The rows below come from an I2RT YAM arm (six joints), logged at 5 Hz.
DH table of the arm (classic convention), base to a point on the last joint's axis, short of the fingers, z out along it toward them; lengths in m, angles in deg. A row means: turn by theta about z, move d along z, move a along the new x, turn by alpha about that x. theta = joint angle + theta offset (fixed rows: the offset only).
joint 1: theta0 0, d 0.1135, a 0.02, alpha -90
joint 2: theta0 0, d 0, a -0.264, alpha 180
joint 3: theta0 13.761, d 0, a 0.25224, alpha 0
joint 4: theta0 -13.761, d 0, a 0.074, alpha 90
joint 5: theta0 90, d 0, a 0, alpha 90
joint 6: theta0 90, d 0.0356, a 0, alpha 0
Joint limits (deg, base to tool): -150..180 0..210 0..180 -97..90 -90..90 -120..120
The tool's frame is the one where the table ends.
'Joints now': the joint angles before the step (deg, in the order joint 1, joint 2, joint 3, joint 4, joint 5, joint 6). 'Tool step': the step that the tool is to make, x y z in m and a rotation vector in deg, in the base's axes. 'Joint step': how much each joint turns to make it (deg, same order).
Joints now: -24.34, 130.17, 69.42, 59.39, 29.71, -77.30
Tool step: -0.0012, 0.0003, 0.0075, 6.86, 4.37, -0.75
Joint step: -0.01, -3.67, 0.83, -13.90, 0.27, 5.19
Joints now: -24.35, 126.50, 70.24, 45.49, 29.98, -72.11
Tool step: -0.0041, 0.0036, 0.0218, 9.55, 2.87, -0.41
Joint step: 0.09, -5.59, 2.10, -18.36, -1.61, 8.43
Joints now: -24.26, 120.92, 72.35, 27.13, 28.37, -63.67
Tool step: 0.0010, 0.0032, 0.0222, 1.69, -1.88, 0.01
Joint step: 0.38, -2.74, 1.67, -4.61, -0.50, 2.59
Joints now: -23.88, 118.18, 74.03, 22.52, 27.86, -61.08
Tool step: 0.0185, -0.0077, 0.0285, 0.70, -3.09, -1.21
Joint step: 0.09, 1.19, 8.50, -5.96, 0.54, 2.53
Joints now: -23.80, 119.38, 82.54, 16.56, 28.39, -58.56
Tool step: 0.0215, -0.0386, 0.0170, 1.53, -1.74, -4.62
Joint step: -2.90, 6.61, 14.83, -8.73, 0.86, 2.96
